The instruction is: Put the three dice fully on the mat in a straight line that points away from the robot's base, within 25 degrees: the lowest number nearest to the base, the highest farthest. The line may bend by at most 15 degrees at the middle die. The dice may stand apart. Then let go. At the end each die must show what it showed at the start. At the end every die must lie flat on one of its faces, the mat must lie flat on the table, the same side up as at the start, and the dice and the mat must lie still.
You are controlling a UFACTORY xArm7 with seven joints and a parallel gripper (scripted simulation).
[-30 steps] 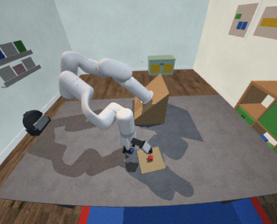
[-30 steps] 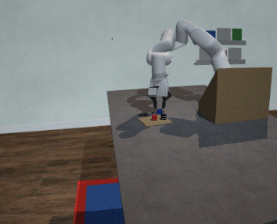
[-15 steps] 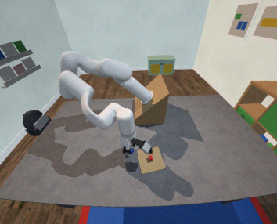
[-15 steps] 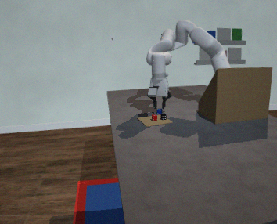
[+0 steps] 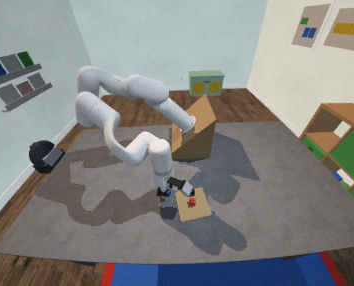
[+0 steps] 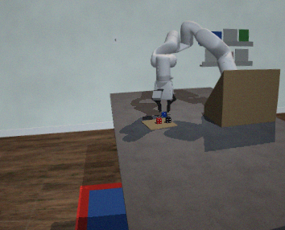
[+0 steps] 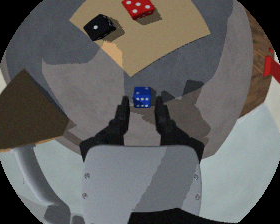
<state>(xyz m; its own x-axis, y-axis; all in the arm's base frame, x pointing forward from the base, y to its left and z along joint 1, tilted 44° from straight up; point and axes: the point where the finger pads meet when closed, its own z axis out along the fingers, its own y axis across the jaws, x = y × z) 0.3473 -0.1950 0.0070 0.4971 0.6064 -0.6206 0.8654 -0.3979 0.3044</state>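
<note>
My hand is 3 cm above the blue die. Also, from my hand: tan mat: 6 cm ahead, 11 cm to the left, 4 cm below; red die: 6 cm ahead, 11 cm to the left, 3 cm below; black die: 1 cm ahead, 12 cm to the left, 3 cm below.
</note>
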